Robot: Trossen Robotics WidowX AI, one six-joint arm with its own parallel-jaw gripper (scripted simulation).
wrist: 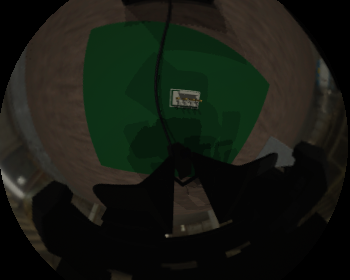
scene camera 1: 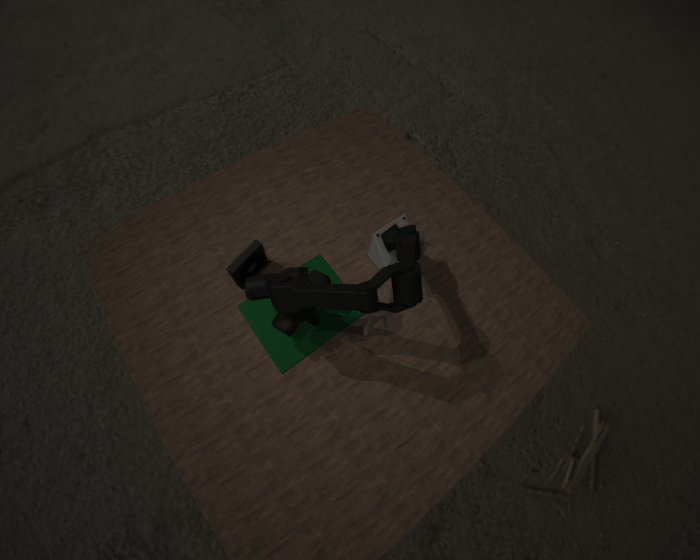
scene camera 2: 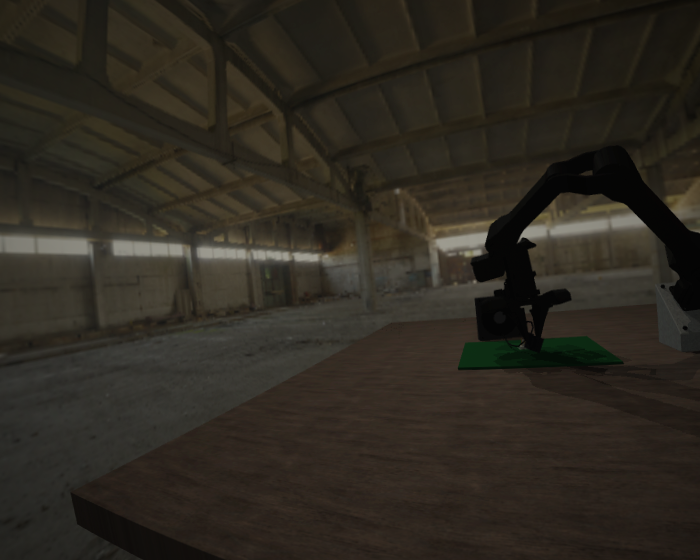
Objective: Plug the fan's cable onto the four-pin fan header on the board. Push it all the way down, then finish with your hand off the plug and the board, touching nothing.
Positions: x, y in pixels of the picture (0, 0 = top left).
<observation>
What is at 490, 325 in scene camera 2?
A black fan.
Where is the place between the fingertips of the gripper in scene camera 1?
309, 314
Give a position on a green board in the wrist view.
119, 68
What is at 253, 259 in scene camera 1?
A black fan.
</observation>
